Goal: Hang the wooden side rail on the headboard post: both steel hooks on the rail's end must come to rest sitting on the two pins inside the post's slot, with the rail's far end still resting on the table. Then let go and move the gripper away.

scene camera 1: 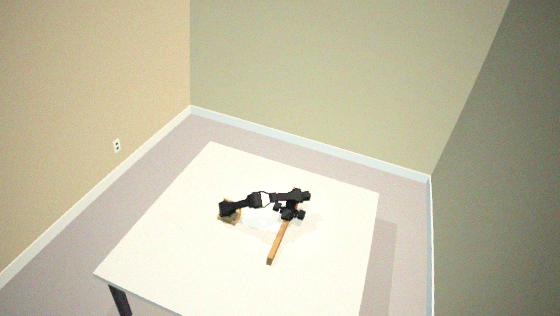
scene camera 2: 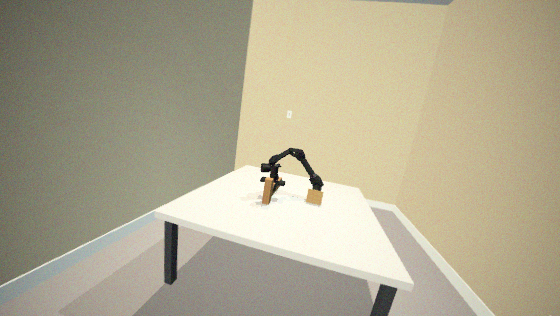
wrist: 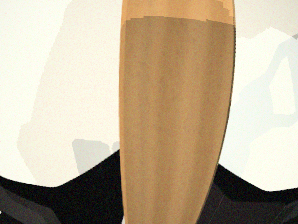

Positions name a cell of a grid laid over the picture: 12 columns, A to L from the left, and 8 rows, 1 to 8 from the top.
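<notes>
The gripper (wrist: G6) shares the scene with a wooden side rail (wrist: H3).
</notes>
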